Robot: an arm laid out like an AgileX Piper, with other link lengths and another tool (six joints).
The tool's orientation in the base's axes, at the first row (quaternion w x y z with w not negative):
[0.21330 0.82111 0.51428 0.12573]
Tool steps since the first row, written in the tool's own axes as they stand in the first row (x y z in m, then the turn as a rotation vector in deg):
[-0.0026 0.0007 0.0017 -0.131 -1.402 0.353]
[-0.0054 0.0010 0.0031 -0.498 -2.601 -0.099]
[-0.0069 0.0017 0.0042 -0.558 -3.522 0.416]
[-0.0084 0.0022 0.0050 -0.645 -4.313 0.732]
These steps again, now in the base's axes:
[0.0001 -0.0030 -0.0011 -1.016 0.337 -0.980]
[-0.0003 -0.0059 -0.0022 -2.318 0.563 -1.154]
[0.0001 -0.0078 -0.0028 -2.854 0.745 -2.047]
[0.0002 -0.0095 -0.0032 -3.383 0.898 -2.702]

